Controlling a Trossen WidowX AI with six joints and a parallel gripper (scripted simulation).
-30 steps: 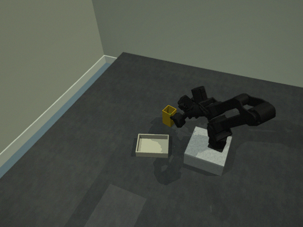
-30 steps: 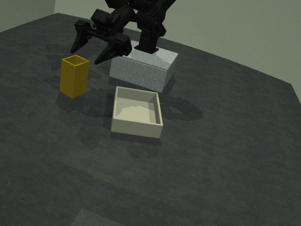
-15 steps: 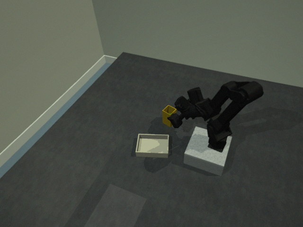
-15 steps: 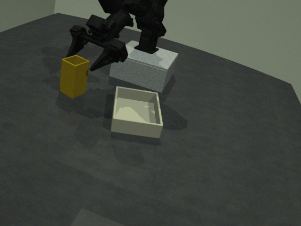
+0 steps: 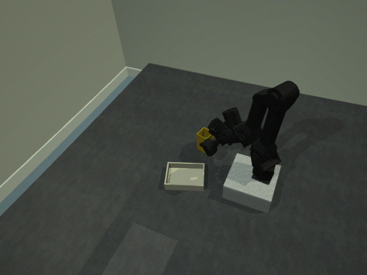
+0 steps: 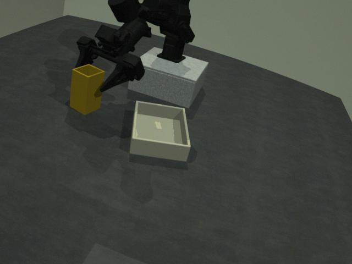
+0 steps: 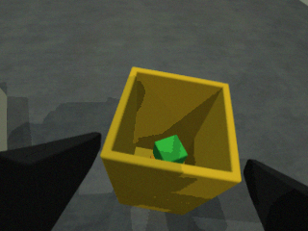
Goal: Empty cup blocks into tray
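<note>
Now: the tall yellow square cup 30 mm below my gripper tip.
</note>
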